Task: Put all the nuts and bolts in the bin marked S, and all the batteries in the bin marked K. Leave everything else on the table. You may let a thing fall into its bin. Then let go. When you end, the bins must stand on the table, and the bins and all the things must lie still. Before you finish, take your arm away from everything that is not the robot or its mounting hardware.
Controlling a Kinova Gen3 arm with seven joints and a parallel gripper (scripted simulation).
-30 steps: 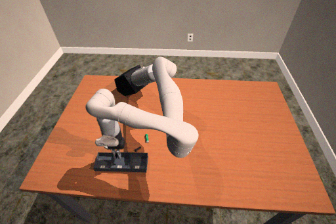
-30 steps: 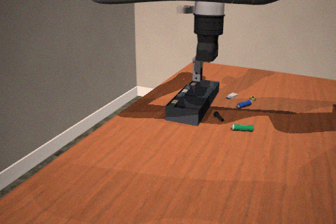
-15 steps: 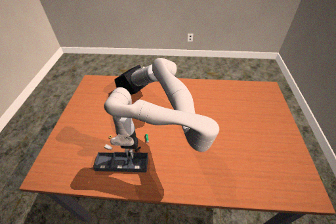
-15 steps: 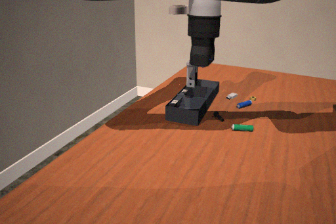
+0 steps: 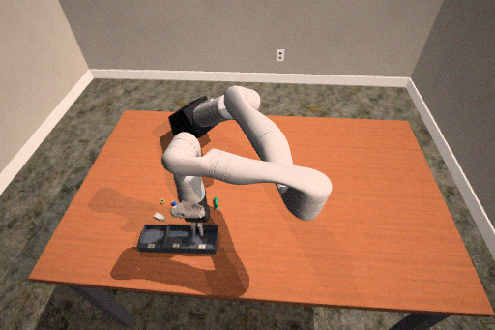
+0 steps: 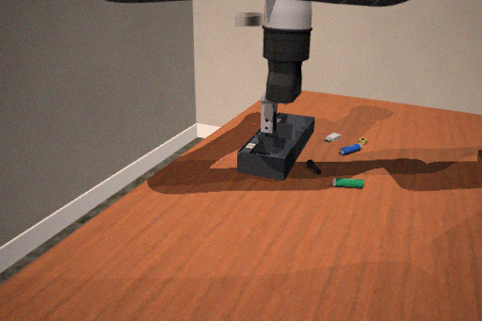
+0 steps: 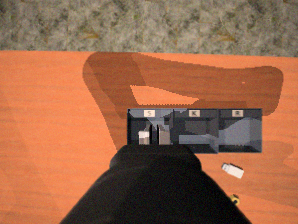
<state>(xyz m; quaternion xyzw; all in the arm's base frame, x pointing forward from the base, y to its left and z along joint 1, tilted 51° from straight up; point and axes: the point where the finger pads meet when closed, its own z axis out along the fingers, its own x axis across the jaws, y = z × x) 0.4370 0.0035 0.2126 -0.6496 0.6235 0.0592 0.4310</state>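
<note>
Right now the blue battery is 110 mm behind my hand, 140 mm to the right of it and 80 mm below it. Round my hand: three-compartment bin tray (10 mm ahead, 70 mm to the right, 60 mm below); then green battery (150 mm behind, 80 mm below); then black bolt (80 mm behind, 30 mm to the right, 80 mm below).
</note>
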